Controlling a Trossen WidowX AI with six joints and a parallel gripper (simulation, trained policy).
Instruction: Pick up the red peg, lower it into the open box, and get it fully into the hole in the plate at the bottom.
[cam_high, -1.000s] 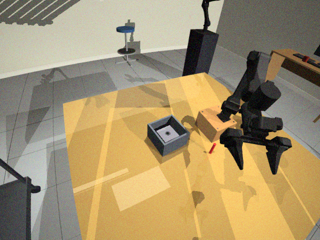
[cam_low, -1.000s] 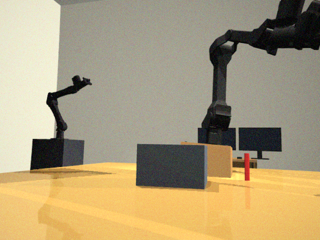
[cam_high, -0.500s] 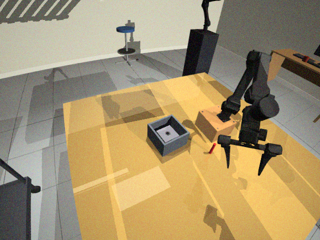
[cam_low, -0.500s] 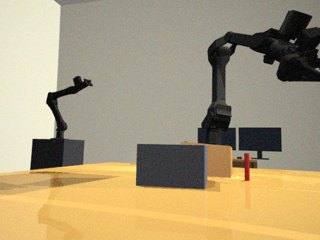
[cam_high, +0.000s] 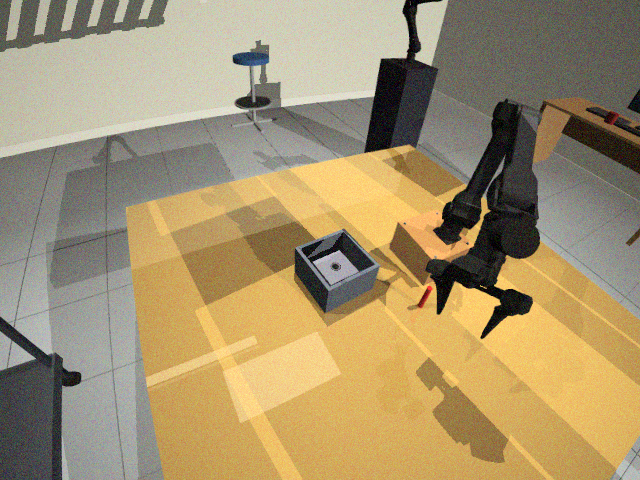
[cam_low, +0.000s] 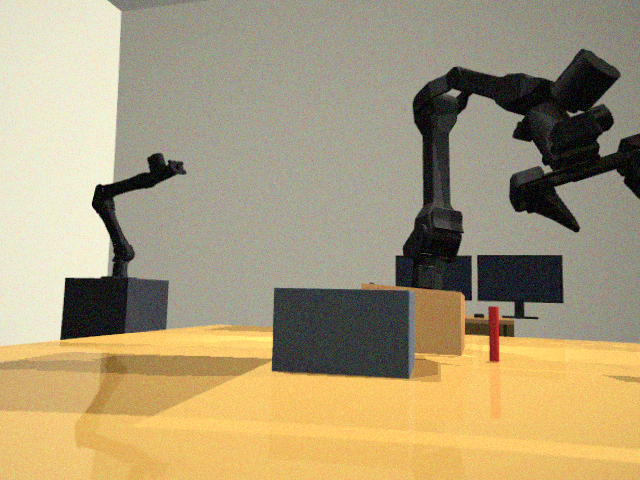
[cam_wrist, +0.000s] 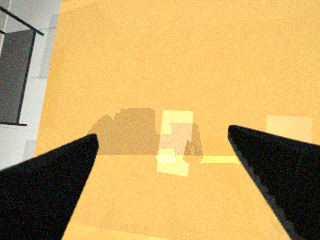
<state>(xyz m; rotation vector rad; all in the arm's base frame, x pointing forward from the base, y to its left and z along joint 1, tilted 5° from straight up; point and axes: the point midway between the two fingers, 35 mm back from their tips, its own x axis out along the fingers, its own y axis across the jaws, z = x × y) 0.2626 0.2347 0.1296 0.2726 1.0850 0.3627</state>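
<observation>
My gripper tip is 11 cm past the red peg, 14 cm to the left of it and 15 cm above it. Round my gripper tip: grey box 6 cm ahead, 32 cm to the right, 17 cm below; then plate 6 cm ahead, 32 cm to the right, 15 cm below.
</observation>
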